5 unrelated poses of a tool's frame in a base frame.
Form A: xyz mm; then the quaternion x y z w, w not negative.
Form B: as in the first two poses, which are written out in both.
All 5 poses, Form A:
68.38 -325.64 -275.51 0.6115 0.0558 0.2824 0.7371
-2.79 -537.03 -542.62 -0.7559 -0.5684 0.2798 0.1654
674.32 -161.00 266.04 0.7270 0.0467 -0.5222 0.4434
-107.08 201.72 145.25 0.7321 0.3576 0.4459 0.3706
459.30 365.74 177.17 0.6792 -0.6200 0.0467 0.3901
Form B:
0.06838 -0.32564 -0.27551 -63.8 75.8 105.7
-0.00279 -0.53703 -0.54262 -173.6 142.1 -67.5
0.67432 -0.16100 0.26604 -136.0 93.5 36.7
-0.10708 0.20172 0.14525 -13.7 109.1 114.2
0.45930 0.36574 0.17717 -125.6 133.7 139.2

